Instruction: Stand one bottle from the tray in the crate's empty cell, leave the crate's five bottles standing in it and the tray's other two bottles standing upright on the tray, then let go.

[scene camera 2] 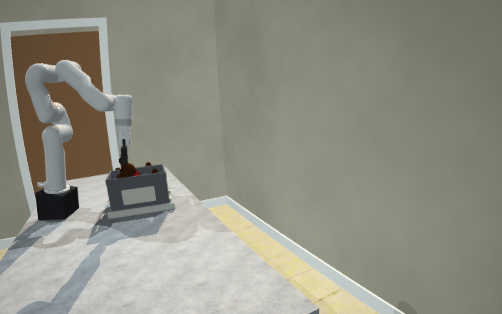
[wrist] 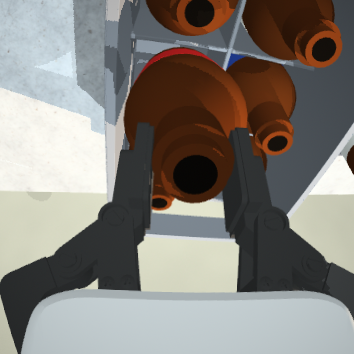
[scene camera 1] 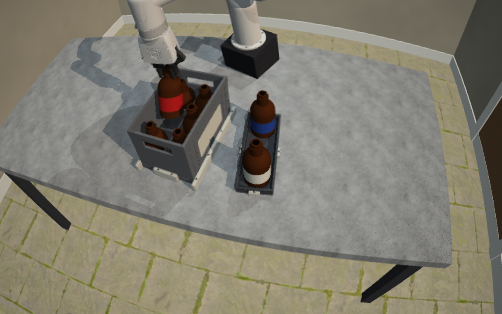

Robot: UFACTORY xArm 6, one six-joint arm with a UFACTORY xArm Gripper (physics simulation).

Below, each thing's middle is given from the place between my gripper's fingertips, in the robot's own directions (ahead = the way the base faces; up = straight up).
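Labels:
My hand is 2 cm short of the red-labelled brown bottle [scene camera 1: 170,91] now, and 5 cm above it.

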